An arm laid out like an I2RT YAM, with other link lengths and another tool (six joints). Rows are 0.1 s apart.
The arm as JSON. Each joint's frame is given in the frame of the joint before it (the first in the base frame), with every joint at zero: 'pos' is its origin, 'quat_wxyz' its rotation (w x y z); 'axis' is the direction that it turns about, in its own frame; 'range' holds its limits. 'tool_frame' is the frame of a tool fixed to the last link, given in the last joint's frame.
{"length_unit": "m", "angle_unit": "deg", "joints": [
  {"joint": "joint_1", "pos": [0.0, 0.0, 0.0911], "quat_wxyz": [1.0, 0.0, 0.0, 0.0], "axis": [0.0, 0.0, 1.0], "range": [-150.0, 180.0]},
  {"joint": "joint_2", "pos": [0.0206, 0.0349, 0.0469], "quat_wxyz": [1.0, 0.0, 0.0, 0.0], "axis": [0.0, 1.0, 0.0], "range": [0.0, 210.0]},
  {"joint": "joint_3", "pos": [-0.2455, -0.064, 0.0], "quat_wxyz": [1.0, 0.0, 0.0, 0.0], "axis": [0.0, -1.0, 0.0], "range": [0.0, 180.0]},
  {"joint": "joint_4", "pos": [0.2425, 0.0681, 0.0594], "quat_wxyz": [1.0, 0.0, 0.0, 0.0], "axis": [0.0, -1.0, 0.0], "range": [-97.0, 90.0]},
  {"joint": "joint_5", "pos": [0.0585, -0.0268, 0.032], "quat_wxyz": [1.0, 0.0, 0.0, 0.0], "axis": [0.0, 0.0, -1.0], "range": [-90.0, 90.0]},
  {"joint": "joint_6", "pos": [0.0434, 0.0, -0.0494], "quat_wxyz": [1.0, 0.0, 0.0, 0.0], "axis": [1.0, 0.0, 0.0], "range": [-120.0, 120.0]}
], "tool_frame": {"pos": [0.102, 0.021, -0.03], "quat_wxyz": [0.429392, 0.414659, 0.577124, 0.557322]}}
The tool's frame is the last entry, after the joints.
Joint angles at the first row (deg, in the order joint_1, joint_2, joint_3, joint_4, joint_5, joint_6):
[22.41, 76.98, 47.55, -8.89, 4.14, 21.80]
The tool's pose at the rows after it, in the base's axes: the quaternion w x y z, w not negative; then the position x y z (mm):
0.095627 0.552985 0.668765 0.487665 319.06 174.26 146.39
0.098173 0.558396 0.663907 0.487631 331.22 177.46 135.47
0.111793 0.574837 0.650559 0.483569 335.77 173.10 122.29
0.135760 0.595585 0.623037 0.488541 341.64 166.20 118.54
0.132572 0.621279 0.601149 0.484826 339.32 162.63 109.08
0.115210 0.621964 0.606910 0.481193 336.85 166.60 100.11
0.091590 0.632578 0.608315 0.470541 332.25 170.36 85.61
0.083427 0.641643 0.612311 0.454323 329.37 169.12 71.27
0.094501 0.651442 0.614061 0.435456 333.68 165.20 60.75
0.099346 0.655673 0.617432 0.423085 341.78 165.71 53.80
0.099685 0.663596 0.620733 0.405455 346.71 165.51 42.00
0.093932 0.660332 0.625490 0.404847 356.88 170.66 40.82
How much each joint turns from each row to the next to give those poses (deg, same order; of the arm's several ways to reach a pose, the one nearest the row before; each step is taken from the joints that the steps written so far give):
[0.00, 4.66, 1.40, 4.49, -2.90, -0.70]
[-0.09, 3.96, 0.80, 3.15, 0.51, 0.60]
[0.00, 1.76, -1.58, 3.16, 2.46, 1.58]
[0.00, 0.35, -1.50, 3.01, 3.69, 2.81]
[0.00, 0.62, -1.31, 0.53, 1.33, 3.61]
[0.00, 1.49, -0.18, 0.44, -1.76, 0.18]
[0.09, 2.28, -0.18, -0.09, -1.66, 1.32]
[-0.09, 2.20, -0.18, 0.00, -0.19, 0.18]
[0.00, 2.63, 1.23, -0.44, 2.02, -0.18]
[0.00, 3.07, 2.45, -0.61, 0.97, -0.35]
[0.00, 3.43, 2.12, -0.79, 0.79, 0.00]
[-0.17, 2.56, 3.16, -0.79, -0.87, -0.61]

